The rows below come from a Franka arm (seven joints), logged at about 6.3 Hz.
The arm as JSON. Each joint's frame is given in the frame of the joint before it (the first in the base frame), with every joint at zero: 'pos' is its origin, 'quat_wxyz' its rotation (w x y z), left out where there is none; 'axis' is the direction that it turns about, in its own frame. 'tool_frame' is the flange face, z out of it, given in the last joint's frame.
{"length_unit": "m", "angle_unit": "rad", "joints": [
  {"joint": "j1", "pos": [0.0, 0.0, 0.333], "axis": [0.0, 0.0, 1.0]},
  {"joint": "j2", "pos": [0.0, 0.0, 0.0], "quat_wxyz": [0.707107, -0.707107, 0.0, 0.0], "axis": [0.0, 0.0, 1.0]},
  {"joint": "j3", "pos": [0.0, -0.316, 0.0], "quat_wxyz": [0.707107, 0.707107, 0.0, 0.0], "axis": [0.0, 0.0, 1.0]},
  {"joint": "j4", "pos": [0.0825, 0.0, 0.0], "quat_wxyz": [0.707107, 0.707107, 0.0, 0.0], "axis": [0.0, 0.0, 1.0]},
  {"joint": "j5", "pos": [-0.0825, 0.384, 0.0], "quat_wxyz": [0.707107, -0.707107, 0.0, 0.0], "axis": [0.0, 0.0, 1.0]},
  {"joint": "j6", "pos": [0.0, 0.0, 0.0], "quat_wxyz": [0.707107, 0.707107, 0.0, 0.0], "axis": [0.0, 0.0, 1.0]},
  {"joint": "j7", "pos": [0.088, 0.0, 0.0], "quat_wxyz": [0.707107, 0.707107, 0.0, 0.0], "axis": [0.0, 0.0, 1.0]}
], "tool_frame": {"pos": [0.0, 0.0, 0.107]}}
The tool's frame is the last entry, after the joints.
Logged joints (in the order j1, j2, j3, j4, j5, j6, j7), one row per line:
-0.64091 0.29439 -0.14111 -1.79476 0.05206 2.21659 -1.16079
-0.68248 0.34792 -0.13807 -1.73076 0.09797 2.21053 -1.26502
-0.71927 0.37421 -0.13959 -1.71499 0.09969 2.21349 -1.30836
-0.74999 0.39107 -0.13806 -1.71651 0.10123 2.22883 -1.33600
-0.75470 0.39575 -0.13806 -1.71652 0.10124 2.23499 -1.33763
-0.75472 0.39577 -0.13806 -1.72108 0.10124 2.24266 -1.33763
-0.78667 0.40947 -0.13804 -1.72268 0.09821 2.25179 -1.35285
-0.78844 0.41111 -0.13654 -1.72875 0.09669 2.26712 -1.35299
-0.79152 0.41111 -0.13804 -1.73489 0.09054 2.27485 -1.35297
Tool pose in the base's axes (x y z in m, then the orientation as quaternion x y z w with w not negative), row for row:
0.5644 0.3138 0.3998 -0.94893 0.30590 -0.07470 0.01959
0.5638 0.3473 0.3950 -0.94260 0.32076 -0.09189 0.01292
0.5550 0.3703 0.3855 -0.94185 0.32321 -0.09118 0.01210
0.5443 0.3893 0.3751 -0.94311 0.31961 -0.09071 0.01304
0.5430 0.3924 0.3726 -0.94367 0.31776 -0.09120 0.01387
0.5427 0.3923 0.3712 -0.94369 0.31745 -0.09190 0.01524
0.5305 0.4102 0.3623 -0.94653 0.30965 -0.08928 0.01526
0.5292 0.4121 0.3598 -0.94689 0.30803 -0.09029 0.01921
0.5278 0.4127 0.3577 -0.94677 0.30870 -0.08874 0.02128
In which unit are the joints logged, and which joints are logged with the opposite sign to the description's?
The joints are logged in radians. Opposite sign: j1, j5, j7.
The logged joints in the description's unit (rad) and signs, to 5 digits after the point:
0.64091 0.29439 -0.14111 -1.79476 -0.05206 2.21659 1.16079
0.68248 0.34792 -0.13807 -1.73076 -0.09797 2.21053 1.26502
0.71927 0.37421 -0.13959 -1.71499 -0.09969 2.21349 1.30836
0.74999 0.39107 -0.13806 -1.71651 -0.10123 2.22883 1.33600
0.75470 0.39575 -0.13806 -1.71652 -0.10124 2.23499 1.33763
0.75472 0.39577 -0.13806 -1.72108 -0.10124 2.24266 1.33763
0.78667 0.40947 -0.13804 -1.72268 -0.09821 2.25179 1.35285
0.78844 0.41111 -0.13654 -1.72875 -0.09669 2.26712 1.35299
0.79152 0.41111 -0.13804 -1.73489 -0.09054 2.27485 1.35297

